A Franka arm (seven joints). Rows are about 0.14 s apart.
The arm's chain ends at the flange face. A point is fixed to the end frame.
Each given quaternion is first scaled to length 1.
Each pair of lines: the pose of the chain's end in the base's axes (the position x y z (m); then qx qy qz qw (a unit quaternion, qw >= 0)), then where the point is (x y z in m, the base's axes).
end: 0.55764, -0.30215, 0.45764, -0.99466, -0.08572, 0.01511, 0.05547
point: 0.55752 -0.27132 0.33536
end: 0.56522, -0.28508, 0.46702, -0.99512, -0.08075, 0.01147, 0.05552
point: 0.56623 -0.25419 0.34476
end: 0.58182, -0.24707, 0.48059, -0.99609, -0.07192, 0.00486, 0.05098
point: 0.58497 -0.21723 0.35810
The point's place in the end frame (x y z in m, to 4 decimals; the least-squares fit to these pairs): 0.0077 -0.0164 0.1248
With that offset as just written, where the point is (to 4 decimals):
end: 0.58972, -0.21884, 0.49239, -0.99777, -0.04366, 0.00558, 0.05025
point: 0.5940 -0.1895 0.3698
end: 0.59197, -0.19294, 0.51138, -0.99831, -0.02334, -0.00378, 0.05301
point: 0.5995 -0.1631 0.3891
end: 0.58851, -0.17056, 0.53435, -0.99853, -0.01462, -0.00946, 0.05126
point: 0.5979 -0.1412 0.4121
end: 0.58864, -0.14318, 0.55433, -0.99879, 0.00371, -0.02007, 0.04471
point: 0.6015 -0.1158 0.4319
